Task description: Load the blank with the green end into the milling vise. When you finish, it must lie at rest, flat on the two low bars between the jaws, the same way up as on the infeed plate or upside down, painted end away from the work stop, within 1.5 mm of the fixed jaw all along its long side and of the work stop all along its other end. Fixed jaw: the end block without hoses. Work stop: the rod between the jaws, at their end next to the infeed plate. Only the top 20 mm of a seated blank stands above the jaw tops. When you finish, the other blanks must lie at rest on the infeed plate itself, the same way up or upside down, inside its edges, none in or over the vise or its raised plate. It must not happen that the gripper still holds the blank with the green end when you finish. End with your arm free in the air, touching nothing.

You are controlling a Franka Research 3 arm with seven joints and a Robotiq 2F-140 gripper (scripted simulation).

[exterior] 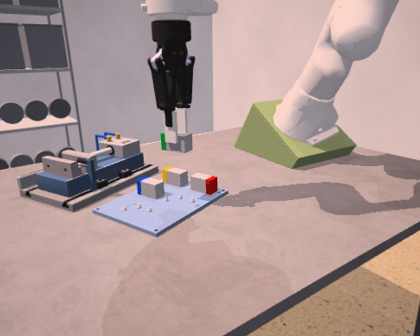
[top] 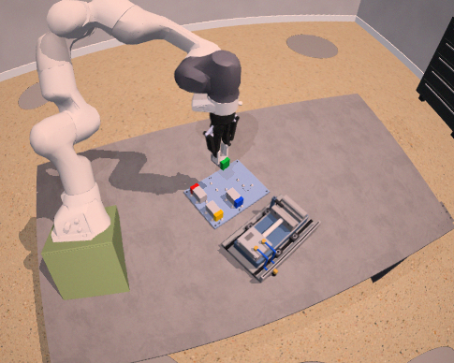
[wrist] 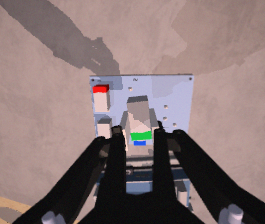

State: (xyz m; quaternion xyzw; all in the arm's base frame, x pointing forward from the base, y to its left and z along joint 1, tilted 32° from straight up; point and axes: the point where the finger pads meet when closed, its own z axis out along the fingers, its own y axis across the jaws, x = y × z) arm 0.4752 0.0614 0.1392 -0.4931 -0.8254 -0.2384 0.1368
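Now: hand 180 mm to the left of the black work stop rod, 160 mm short of it and 100 mm above it. The rest, counted from my hand: red-ended blank: 160 mm below, 80 mm behind, 30 mm to the right; then blue-ended blank: 160 mm below, 80 mm to the right, 30 mm ahead; then green-ended blank: 40 mm below.
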